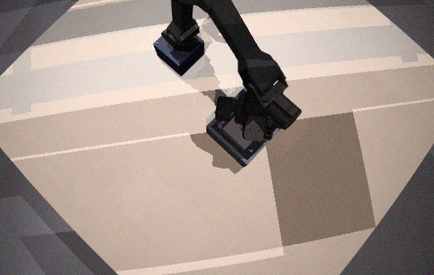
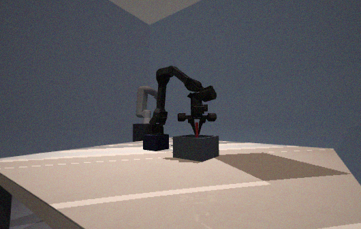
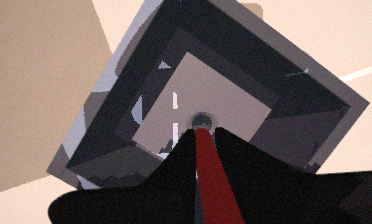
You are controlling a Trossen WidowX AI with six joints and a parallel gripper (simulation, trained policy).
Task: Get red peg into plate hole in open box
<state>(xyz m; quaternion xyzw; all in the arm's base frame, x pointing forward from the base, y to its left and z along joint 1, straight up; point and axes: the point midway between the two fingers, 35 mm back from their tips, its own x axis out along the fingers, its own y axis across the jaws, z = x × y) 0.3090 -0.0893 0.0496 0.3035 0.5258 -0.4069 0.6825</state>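
My gripper tip is now 2 cm below the red peg, 1 cm to the right of it and 1 cm past it. Also, from my gripper tip: dark grey box 8 cm below, 1 cm behind.
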